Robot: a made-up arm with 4 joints.
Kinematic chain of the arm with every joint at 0, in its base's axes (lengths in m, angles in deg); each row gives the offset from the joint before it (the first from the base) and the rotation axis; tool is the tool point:
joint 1: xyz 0 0 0.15 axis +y
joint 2: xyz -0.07 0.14 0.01 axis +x
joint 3: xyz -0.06 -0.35 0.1 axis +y
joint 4: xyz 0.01 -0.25 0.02 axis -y
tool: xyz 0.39 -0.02 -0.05
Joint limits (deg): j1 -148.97..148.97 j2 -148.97..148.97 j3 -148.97..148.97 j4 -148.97..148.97
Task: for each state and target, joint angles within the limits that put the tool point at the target. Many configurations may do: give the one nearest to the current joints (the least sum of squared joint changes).
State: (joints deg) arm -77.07 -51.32 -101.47 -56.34
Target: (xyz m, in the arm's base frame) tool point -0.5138 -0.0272 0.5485
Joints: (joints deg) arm -73.17 -73.15 -77.39 -84.97
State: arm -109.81 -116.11 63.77 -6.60
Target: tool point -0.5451 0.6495 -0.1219
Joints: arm -63.37 -148.70 107.88 -46.53
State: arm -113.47 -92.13 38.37 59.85
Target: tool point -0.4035 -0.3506 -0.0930
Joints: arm -131.19 -64.66 78.08 24.48
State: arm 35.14 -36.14 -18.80 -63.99
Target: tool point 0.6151 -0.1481 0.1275
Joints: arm 67.90 -57.61 -38.81 -41.72
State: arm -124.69 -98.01 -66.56 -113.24
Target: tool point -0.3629 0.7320 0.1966
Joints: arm -121.53 -136.86 -99.70 -78.01
